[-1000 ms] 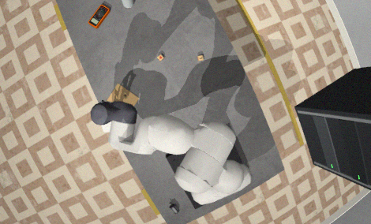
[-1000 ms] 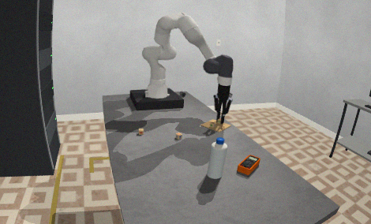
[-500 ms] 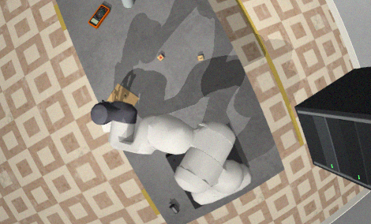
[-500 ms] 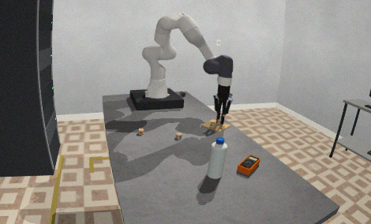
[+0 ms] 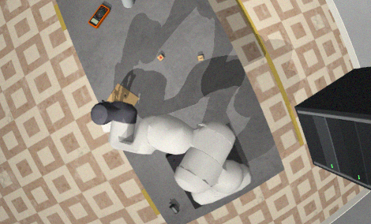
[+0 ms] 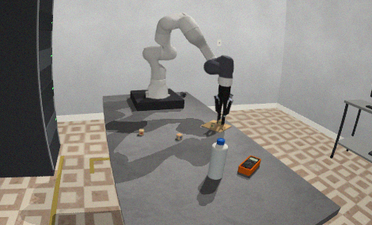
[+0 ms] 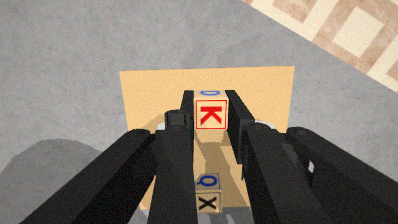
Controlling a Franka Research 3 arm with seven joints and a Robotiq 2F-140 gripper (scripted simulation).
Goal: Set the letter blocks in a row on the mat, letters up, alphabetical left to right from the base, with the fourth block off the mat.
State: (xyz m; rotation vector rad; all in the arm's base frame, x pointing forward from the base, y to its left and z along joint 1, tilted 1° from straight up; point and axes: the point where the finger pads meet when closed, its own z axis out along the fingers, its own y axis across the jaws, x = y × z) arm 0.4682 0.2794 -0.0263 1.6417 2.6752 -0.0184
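Now: hand 20 mm above the red k block. Also, from my hand: white bottle: 500 mm ahead, 300 mm to the right, 40 mm above; then tan mat: 40 mm to the right, 40 mm below, 20 mm ahead.
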